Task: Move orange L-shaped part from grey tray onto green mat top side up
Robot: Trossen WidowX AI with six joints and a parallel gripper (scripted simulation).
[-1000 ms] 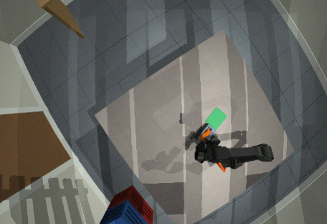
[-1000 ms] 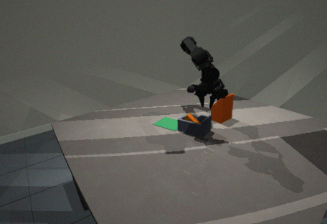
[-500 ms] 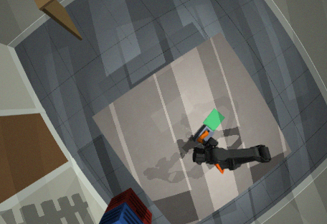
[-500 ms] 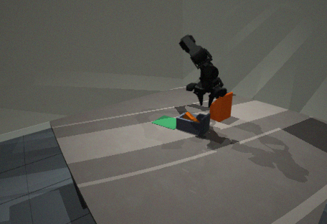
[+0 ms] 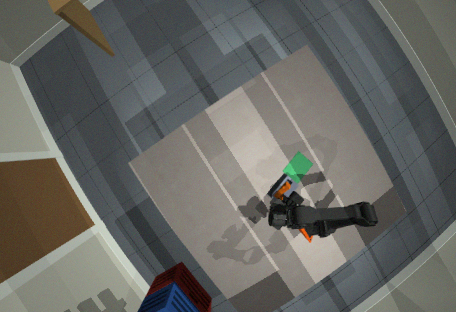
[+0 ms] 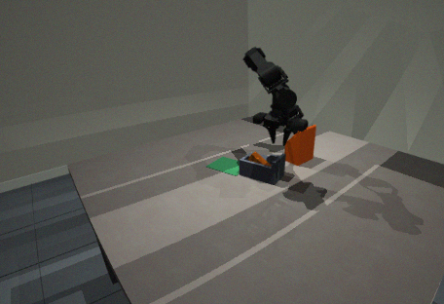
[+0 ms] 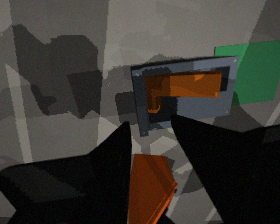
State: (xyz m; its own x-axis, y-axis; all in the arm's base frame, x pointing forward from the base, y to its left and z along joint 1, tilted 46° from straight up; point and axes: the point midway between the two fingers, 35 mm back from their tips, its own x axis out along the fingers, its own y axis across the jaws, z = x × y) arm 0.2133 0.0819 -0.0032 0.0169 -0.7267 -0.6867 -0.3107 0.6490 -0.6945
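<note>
The orange L-shaped part lies 100 mm below my gripper tip, 40 mm to the right of it and 10 mm ahead of it. The rest, counted from my gripper tip: green mat 210 mm to the right, 160 mm below, 60 mm ahead.
</note>
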